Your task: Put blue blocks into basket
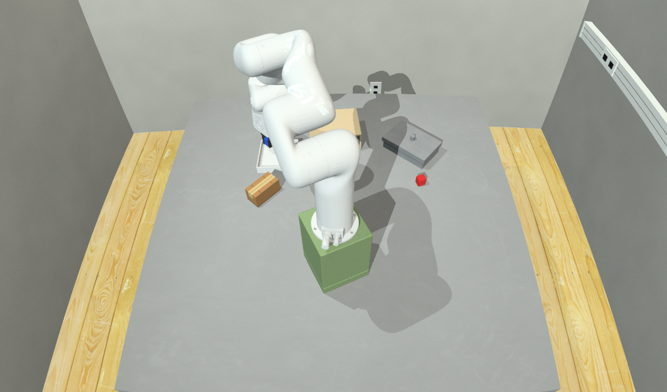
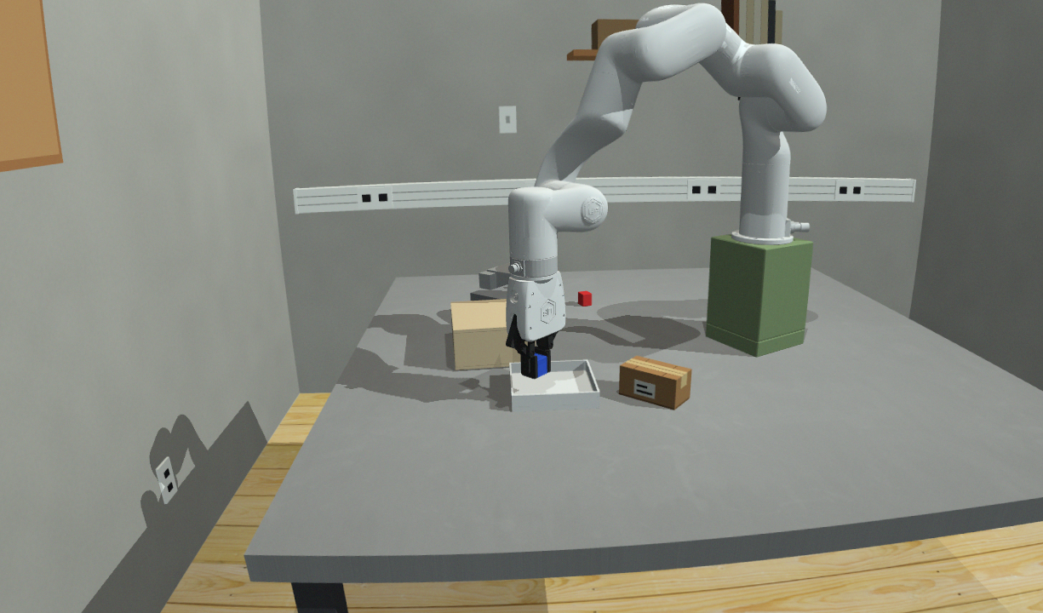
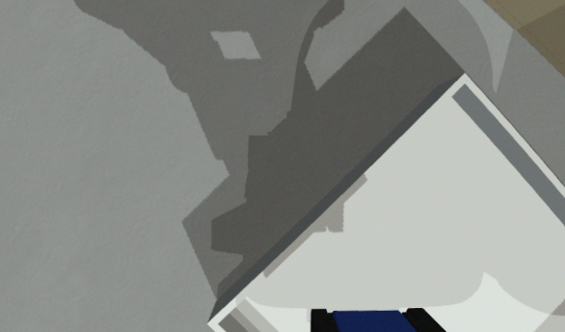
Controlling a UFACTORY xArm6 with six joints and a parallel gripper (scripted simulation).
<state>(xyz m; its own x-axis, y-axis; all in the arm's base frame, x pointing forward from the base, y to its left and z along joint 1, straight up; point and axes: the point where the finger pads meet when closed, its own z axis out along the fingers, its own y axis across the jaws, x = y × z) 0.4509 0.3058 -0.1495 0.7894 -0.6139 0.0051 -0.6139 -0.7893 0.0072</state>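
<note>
Now: hand 3 cm past the white basket, 3 cm to the left of it and 6 cm above it. Also, from my hand: light wooden cabinet 10 cm ahead, 23 cm to the right, 3 cm below; then brown cardboard box 20 cm behind, 2 cm to the right, 3 cm below; then grey metal lid 8 cm ahead, 53 cm to the right, 2 cm below.
</note>
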